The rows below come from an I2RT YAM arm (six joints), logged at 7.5 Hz.
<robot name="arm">
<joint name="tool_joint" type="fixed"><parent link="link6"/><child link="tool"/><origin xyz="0 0 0" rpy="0 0 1.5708"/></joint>
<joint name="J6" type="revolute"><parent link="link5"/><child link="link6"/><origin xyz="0.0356 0 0.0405" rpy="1.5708 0 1.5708"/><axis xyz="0 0 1"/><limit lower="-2.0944" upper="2.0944"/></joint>
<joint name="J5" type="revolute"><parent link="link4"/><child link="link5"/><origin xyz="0.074 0.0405 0.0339" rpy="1.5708 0 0"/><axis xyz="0 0 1"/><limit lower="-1.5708" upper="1.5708"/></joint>
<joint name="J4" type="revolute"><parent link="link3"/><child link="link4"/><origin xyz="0.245 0.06 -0.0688" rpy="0 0 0"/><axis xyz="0 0 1"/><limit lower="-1.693" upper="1.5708"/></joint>
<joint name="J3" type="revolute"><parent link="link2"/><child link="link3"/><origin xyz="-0.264 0 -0.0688" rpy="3.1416 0 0"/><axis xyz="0 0 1"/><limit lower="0" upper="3.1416"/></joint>
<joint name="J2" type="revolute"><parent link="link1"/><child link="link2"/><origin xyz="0.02 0.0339 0.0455" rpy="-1.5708 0 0"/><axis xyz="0 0 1"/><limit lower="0" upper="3.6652"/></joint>
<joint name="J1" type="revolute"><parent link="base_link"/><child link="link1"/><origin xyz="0 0 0.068" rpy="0 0 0"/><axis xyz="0 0 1"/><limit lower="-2.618" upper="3.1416"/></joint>
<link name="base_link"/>
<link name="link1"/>
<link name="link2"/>
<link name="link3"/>
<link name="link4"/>
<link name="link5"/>
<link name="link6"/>
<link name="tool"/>
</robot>
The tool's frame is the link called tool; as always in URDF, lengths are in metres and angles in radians.
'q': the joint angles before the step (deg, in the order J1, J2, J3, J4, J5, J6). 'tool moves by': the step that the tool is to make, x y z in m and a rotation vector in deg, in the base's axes. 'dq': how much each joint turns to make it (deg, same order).
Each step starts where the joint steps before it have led.
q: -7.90, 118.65, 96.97, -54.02, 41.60, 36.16
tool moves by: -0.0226, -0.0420, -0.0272, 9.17, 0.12, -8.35
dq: -6.87, -0.01, -5.20, 0.71, -8.45, 4.19
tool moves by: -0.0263, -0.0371, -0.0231, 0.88, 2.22, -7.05
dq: -6.15, 0.01, -5.26, 2.29, -0.03, 1.09
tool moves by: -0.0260, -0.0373, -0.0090, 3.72, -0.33, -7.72
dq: -6.74, 0.01, -1.80, -0.24, -3.41, 1.56
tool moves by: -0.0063, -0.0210, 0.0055, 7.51, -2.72, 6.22
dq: -3.83, -0.49, 0.99, 1.48, -8.96, -10.08
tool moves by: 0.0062, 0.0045, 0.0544, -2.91, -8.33, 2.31
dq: 0.84, -5.71, 3.66, -0.36, -2.08, -1.12
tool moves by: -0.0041, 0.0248, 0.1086, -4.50, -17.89, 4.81
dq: 2.38, -10.69, 7.65, -0.52, -5.44, -0.10
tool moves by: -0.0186, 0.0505, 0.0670, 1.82, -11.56, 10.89
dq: 5.02, -8.85, 3.11, -2.28, -8.87, -0.33
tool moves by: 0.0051, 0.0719, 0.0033, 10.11, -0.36, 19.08
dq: 10.56, -2.29, -0.74, -4.32, -12.92, 0.33
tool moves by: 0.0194, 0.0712, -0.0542, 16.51, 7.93, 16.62
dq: 10.95, 2.75, -8.24, 2.39, -15.69, 4.85
